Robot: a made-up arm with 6 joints. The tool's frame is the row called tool. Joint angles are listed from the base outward. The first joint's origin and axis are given. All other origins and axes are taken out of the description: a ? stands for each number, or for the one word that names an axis. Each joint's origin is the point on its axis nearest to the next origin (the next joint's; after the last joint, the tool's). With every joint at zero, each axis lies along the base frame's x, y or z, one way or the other. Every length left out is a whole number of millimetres.
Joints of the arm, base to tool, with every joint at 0 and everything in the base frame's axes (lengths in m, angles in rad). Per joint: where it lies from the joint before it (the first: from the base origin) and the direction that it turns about. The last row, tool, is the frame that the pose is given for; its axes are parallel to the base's.
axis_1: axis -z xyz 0 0 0.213
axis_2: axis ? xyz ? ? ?
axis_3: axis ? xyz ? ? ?
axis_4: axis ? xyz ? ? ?
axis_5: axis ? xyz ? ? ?
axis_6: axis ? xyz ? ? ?
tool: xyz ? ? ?
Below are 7 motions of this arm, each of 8 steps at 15 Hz.
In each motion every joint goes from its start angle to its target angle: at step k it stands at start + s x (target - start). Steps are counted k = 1, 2, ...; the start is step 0. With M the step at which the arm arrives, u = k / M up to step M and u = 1 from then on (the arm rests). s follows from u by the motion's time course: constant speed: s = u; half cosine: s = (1 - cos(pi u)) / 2; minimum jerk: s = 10 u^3 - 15 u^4 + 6 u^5.
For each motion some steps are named. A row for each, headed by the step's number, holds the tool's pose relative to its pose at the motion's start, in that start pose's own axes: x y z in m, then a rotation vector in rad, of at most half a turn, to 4 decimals.
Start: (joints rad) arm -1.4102 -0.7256 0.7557 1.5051 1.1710 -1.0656
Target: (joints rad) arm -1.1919 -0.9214 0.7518 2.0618 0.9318 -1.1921
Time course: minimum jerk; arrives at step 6
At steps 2, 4, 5, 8:
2: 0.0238 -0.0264 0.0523 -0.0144 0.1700 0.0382
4: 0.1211 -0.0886 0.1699 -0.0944 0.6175 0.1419
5: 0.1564 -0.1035 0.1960 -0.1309 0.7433 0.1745
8: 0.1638 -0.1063 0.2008 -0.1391 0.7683 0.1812

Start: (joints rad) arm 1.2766 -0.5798 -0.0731 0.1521 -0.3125 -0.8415
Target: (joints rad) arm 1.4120 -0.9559 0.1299 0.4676 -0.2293 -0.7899
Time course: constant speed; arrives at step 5
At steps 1, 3, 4, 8:
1: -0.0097 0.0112 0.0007 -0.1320 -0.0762 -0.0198
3: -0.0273 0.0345 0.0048 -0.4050 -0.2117 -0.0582
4: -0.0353 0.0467 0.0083 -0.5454 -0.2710 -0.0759
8: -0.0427 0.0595 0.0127 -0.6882 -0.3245 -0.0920

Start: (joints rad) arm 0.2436 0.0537 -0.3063 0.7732 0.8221 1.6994
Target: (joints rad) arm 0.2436 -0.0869 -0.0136 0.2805 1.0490 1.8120
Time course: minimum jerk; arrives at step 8
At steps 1, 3, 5, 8:
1: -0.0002 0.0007 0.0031 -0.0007 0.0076 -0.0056
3: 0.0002 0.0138 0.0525 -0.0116 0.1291 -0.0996
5: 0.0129 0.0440 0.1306 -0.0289 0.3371 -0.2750
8: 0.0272 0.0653 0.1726 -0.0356 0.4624 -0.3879

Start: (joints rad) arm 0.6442 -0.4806 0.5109 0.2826 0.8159 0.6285
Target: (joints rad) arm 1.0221 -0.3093 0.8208 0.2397 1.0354 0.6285
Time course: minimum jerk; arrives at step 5
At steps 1, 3, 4, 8:
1: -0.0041 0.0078 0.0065 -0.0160 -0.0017 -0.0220
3: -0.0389 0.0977 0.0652 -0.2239 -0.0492 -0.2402
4: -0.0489 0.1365 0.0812 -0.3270 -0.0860 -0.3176
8: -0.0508 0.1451 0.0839 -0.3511 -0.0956 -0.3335

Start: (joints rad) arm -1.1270 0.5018 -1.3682 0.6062 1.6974 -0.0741
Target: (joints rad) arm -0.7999 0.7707 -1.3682 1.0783 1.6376 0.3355
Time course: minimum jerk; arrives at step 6
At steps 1, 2, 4, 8:
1: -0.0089 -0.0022 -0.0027 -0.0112 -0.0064 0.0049
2: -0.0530 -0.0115 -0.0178 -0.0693 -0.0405 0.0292
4: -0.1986 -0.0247 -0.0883 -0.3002 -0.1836 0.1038
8: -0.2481 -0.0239 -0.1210 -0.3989 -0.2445 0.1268

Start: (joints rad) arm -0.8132 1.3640 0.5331 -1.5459 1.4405 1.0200
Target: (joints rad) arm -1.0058 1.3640 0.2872 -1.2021 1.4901 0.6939
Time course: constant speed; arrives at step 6
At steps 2, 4, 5, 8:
2: 0.0063 0.0213 0.0335 -0.0469 -0.0699 0.0568
4: 0.0154 0.0451 0.0662 -0.0899 -0.1246 0.1360
5: 0.0212 0.0581 0.0823 -0.1097 -0.1449 0.1829
8: 0.0277 0.0720 0.0981 -0.1282 -0.1599 0.2341

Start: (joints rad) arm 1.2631 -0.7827 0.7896 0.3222 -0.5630 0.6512
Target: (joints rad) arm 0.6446 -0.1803 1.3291 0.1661 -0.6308 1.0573
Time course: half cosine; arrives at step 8
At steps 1, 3, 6, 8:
1: 0.0156 0.0213 -0.0028 0.0219 -0.0274 -0.0153
3: 0.1318 0.1661 0.0158 0.1813 -0.2094 -0.1244
6: 0.3298 0.3777 0.2337 0.5260 -0.4932 -0.3315
8: 0.3617 0.4082 0.3207 0.6235 -0.5470 -0.3800

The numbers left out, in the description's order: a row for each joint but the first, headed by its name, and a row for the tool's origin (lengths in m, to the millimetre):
axis_2: axis +x, xyz 0.091 -0.008 0
axis_3: axis -y, xyz 0 -0.208 0.084
axis_4: axis -x, xyz -0.503 0 0.035
axis_5: axis -y, xyz 0 -0.066 -0.217
axis_6: axis -x, xyz -0.014 0 0.019
tool: xyz 0 0.088 0.051

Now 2 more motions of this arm.
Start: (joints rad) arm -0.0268 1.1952 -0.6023 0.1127 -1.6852 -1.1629
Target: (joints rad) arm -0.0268 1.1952 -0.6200 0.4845 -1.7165 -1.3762
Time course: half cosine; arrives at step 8
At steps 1, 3, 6, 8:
1: -0.0012 -0.0019 0.0034 0.0097 -0.0122 -0.0072
3: -0.0119 -0.0154 0.0274 0.0785 -0.1006 -0.0558
6: -0.0431 -0.0425 0.0715 0.2169 -0.2873 -0.1376
8: -0.0536 -0.0496 0.0821 0.2538 -0.3394 -0.1558

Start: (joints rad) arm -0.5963 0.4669 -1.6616 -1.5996 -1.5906 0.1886
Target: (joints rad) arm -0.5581 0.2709 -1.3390 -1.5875 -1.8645 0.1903
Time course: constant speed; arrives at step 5
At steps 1, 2, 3, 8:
1: 0.0218 -0.0309 -0.0086 -0.0694 0.0169 0.0068
2: 0.0443 -0.0621 -0.0142 -0.1384 0.0341 0.0074
3: 0.0671 -0.0934 -0.0168 -0.2065 0.0515 0.0019
8: 0.1129 -0.1561 -0.0127 -0.3384 0.0867 -0.0273

